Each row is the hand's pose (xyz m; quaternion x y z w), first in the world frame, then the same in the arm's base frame.
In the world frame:
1: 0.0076 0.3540 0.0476 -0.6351 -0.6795 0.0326 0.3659
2: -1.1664 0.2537 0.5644 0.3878 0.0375 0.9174 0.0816
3: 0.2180 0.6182 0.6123 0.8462 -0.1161 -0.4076 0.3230
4: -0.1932 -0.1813 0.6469 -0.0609 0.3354 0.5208 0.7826
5: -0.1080 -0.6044 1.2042 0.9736 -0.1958 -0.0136 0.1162
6: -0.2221 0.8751 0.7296 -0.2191 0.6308 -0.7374 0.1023
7: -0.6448 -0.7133 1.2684 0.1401 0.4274 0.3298 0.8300
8: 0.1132 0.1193 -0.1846 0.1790 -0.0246 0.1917 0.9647
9: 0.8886 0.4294 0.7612 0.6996 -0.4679 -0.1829 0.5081
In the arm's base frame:
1: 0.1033 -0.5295 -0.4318 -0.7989 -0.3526 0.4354 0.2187
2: -0.5283 0.3552 0.2565 0.5445 0.3906 0.6369 0.3812
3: 0.6220 -0.1250 -0.4493 0.4410 -0.3299 -0.5744 0.6056
4: 0.2792 -0.3386 0.3547 -0.1973 0.7317 0.1773 0.6279
5: 0.6632 -0.2598 0.9405 0.7318 -0.3016 -0.2081 0.5746
6: 0.3522 0.3225 -0.4707 0.3231 -0.2719 0.8543 0.3031
7: 0.2684 -0.0019 1.2263 -0.0852 0.7047 -0.0859 0.6991
8: 0.0379 -0.8659 -0.3797 -0.2241 0.2939 -0.0371 0.9284
9: 1.2385 -0.4813 -0.4300 0.2387 -0.4531 -0.2227 0.8296

